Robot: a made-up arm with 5 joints.
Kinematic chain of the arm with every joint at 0, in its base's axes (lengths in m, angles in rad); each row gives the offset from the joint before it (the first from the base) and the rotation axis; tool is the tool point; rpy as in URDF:
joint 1: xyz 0.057 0 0.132 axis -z
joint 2: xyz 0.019 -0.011 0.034 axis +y
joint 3: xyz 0.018 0 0.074 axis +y
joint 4: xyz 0.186 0 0.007 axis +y
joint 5: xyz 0.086 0.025 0 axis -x
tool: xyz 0 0 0 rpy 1.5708 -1.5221 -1.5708
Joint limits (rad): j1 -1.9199..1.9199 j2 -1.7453..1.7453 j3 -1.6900..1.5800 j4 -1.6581..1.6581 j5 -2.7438..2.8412
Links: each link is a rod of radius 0.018 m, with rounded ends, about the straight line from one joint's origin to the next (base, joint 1, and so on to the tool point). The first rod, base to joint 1, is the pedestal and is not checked.
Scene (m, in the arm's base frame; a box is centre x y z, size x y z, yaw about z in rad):
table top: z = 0
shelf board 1: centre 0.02 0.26 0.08 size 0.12 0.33 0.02 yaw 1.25
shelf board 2: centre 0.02 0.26 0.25 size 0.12 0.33 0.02 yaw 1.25
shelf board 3: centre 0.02 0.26 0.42 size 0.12 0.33 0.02 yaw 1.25
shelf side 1: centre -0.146 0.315 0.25 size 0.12 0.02 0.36 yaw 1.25
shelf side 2: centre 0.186 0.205 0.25 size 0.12 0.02 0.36 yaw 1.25
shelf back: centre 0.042 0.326 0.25 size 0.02 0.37 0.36 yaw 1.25
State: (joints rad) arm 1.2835 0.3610 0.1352 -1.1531 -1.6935
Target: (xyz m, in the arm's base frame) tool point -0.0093 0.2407 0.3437
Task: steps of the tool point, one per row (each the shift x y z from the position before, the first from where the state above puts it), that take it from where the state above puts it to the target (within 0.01 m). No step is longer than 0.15 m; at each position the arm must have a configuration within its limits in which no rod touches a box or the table.
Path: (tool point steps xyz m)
1: 0.0097 0.0309 0.1105
2: -0.0120 0.0712 0.0890
3: -0.0347 0.0943 0.0509
4: -0.0517 0.0965 0.0052
5: -0.0576 0.0800 -0.0388
6: -0.0502 0.0504 -0.0721
7: 0.0016 0.0365 0.0026
8: 0.0112 0.0337 -0.0001
9: 0.0198 0.0280 -0.0025

